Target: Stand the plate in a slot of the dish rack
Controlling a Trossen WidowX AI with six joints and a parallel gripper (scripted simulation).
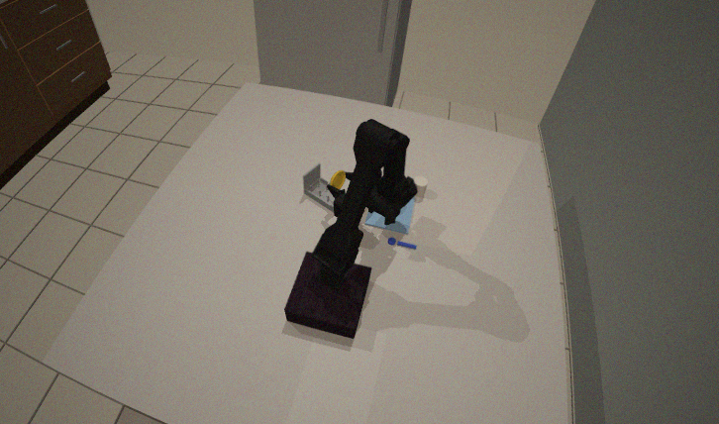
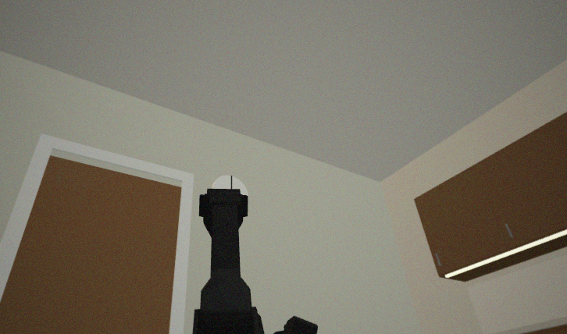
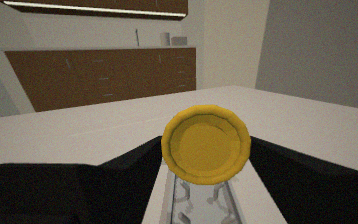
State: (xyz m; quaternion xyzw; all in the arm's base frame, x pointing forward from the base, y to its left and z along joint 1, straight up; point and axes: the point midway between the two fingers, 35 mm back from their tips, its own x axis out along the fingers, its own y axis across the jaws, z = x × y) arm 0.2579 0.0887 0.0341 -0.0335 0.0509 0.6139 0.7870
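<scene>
Right now the grey dish rack is 10 mm ahead of my gripper tip, 30 mm to the left of it and 70 mm below it. Also, from my gripper tip: blue spoon (60 mm behind, 230 mm to the right, 90 mm below); light blue mat (50 mm ahead, 170 mm to the right, 90 mm below); yellow plate (10 mm to the right).
</scene>
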